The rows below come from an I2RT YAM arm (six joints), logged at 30 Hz.
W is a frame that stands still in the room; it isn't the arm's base.
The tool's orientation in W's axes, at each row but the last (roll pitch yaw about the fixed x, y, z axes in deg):
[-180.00, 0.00, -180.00]
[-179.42, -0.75, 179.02]
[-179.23, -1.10, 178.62]
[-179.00, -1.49, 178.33]
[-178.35, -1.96, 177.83]
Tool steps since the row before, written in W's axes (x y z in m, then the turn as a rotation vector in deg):
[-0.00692, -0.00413, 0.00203, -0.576, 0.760, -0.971]
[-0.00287, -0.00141, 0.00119, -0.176, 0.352, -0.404]
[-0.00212, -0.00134, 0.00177, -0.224, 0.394, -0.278]
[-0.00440, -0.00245, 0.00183, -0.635, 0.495, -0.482]
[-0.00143, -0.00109, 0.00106, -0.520, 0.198, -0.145]
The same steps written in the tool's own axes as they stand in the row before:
[0.00692, -0.00413, -0.00203, 0.576, 0.760, 0.971]
[0.00286, -0.00147, -0.00114, 0.177, 0.353, 0.403]
[0.00212, -0.00141, -0.00171, 0.228, 0.392, 0.277]
[0.00437, -0.00261, -0.00167, 0.636, 0.485, 0.490]
[0.00142, -0.00117, -0.00098, 0.522, 0.183, 0.158]

